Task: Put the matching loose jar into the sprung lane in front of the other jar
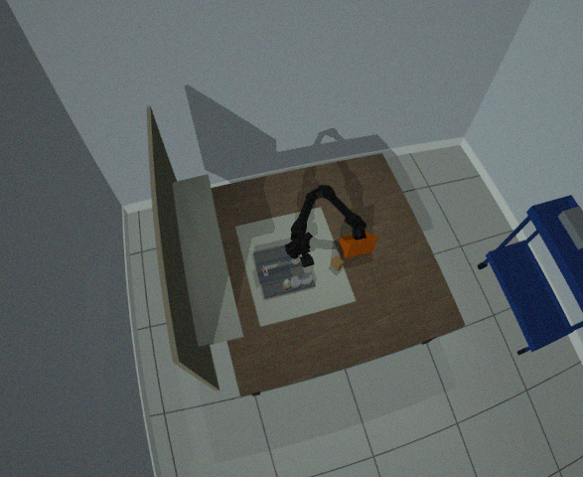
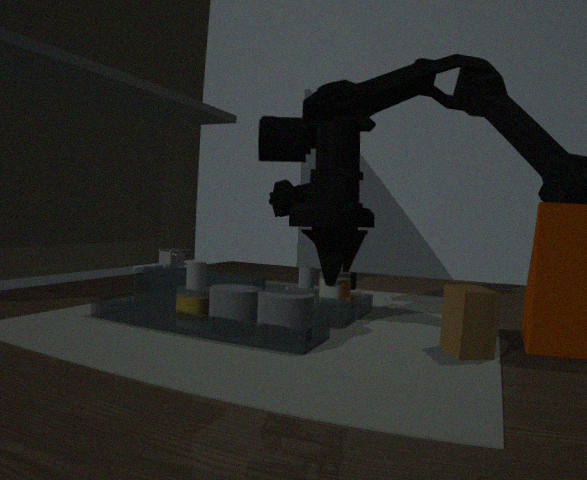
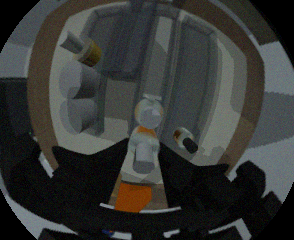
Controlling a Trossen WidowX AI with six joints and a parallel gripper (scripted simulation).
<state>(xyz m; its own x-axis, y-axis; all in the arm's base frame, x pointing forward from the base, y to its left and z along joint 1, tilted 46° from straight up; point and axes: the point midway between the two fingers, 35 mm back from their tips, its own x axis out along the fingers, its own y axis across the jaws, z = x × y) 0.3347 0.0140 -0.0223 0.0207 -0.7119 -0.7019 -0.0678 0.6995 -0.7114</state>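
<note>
My gripper tip is 150 mm short of the grey lane rack, 30 mm to the right of it and 30 mm above it. Round my gripper tip: pusher plate 150 mm ahead, 40 mm to the left; then tan box 180 mm behind, 70 mm to the left, 20 mm below; then shelf 510 mm ahead, 320 mm above, 20 mm to the left.
</note>
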